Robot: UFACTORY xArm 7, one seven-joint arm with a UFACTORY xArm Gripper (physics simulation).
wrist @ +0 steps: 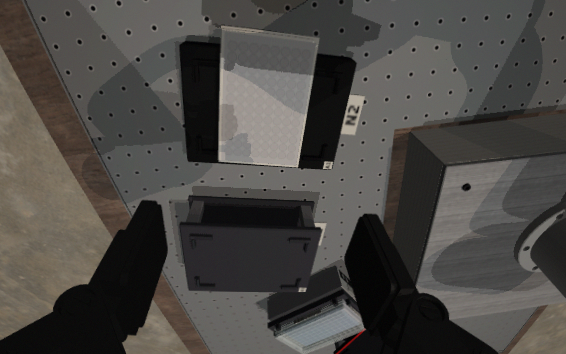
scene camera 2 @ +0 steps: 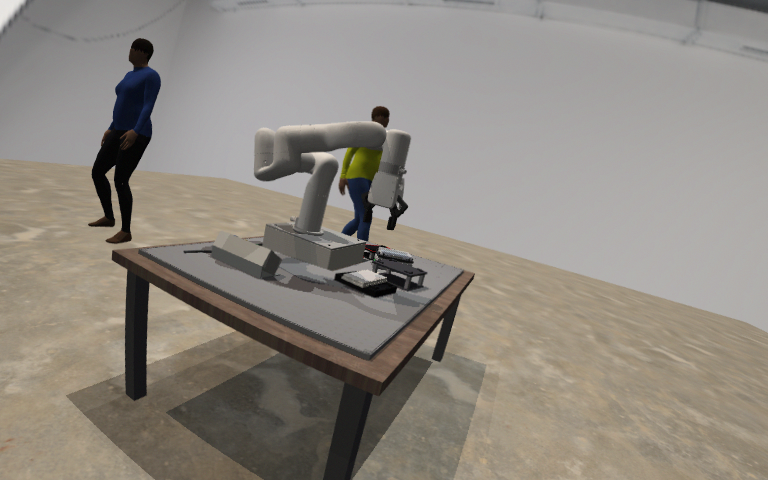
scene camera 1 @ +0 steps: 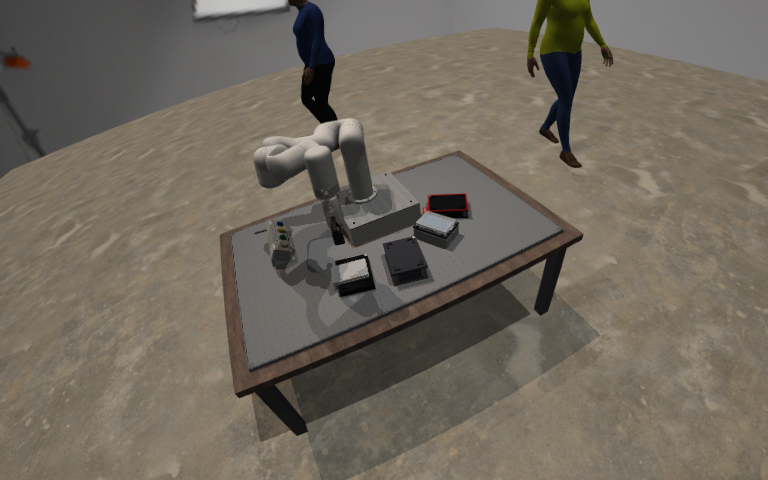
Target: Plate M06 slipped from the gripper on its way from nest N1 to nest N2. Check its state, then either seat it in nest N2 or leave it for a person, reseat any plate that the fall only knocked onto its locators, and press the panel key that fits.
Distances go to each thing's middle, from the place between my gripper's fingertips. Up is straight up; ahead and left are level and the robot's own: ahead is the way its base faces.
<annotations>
The white well plate (scene camera 1: 356, 270) lies 17 cm below my hand. Round my hand: black nest (wrist: 332, 110) (1 cm behind, 1 cm to the left, 19 cm below); then grey plate holder (wrist: 327, 288) (1 cm behind, 37 cm to the left, 17 cm below).
</annotations>
